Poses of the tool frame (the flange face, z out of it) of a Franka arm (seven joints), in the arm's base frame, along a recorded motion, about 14 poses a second.
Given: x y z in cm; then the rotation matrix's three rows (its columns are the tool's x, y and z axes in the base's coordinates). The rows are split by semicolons.
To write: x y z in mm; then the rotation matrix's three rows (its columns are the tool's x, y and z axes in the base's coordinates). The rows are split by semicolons. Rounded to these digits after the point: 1 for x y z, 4 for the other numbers.
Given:
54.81 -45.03 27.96; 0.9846 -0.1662 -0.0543; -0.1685 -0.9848 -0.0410; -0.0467 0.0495 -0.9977
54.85 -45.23 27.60; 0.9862 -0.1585 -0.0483; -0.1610 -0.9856 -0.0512; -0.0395 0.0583 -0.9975
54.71 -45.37 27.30; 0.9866 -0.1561 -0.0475; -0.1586 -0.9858 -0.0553; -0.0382 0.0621 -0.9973
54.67 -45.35 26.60; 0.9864 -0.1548 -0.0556; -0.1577 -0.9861 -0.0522; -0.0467 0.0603 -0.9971
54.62 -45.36 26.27; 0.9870 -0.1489 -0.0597; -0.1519 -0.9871 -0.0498; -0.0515 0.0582 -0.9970
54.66 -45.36 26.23; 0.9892 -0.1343 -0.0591; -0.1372 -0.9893 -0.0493; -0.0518 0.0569 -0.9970
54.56 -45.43 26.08; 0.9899 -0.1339 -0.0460; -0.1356 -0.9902 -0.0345; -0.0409 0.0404 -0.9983
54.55 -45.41 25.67; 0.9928 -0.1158 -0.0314; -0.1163 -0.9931 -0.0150; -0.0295 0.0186 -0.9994
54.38 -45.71 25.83; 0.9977 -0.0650 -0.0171; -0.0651 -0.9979 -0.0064; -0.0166 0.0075 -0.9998
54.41 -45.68 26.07; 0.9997 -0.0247 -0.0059; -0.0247 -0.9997 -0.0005; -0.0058 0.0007 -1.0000
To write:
548.1 -450.3 279.6; 0.9846 -0.1662 -0.0543; -0.1685 -0.9848 -0.0410; -0.0467 0.0495 -0.9977
548.5 -452.3 276.0; 0.9862 -0.1585 -0.0483; -0.1610 -0.9856 -0.0512; -0.0395 0.0583 -0.9975
547.1 -453.7 273.0; 0.9866 -0.1561 -0.0475; -0.1586 -0.9858 -0.0553; -0.0382 0.0621 -0.9973
546.7 -453.5 266.0; 0.9864 -0.1548 -0.0556; -0.1577 -0.9861 -0.0522; -0.0467 0.0603 -0.9971
546.2 -453.6 262.7; 0.9870 -0.1489 -0.0597; -0.1519 -0.9871 -0.0498; -0.0515 0.0582 -0.9970
546.6 -453.6 262.3; 0.9892 -0.1343 -0.0591; -0.1372 -0.9893 -0.0493; -0.0518 0.0569 -0.9970
545.6 -454.3 260.8; 0.9899 -0.1339 -0.0460; -0.1356 -0.9902 -0.0345; -0.0409 0.0404 -0.9983
545.5 -454.1 256.7; 0.9928 -0.1158 -0.0314; -0.1163 -0.9931 -0.0150; -0.0295 0.0186 -0.9994
543.8 -457.1 258.3; 0.9977 -0.0650 -0.0171; -0.0651 -0.9979 -0.0064; -0.0166 0.0075 -0.9998
544.1 -456.8 260.7; 0.9997 -0.0247 -0.0059; -0.0247 -0.9997 -0.0005; -0.0058 0.0007 -1.0000

